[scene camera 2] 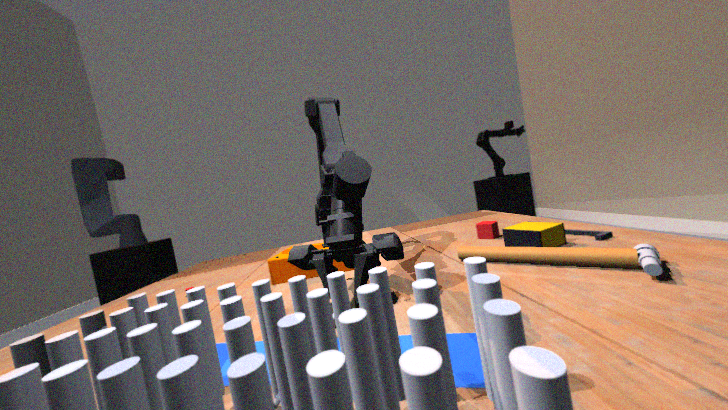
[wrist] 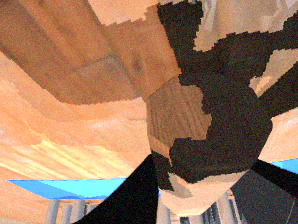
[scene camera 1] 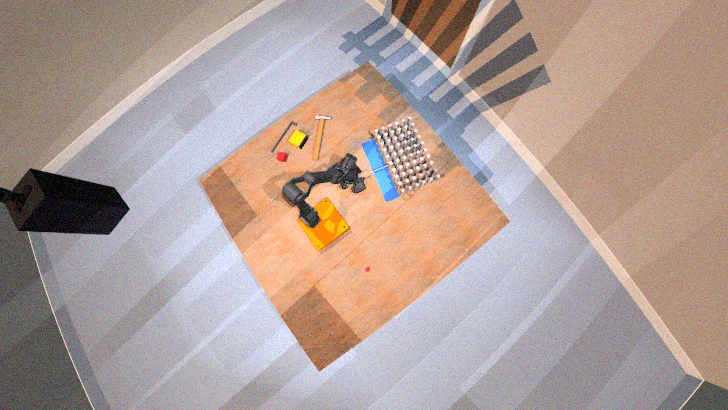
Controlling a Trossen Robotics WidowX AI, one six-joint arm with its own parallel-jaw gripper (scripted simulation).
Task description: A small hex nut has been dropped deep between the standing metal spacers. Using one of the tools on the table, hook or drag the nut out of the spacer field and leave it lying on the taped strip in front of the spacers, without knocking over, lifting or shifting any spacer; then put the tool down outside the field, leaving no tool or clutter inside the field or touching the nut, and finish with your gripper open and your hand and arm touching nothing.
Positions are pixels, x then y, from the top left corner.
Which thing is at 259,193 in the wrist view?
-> The gripper.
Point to a blue taped strip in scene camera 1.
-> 389,191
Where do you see a blue taped strip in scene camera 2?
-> At 464,351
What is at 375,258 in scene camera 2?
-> The gripper.
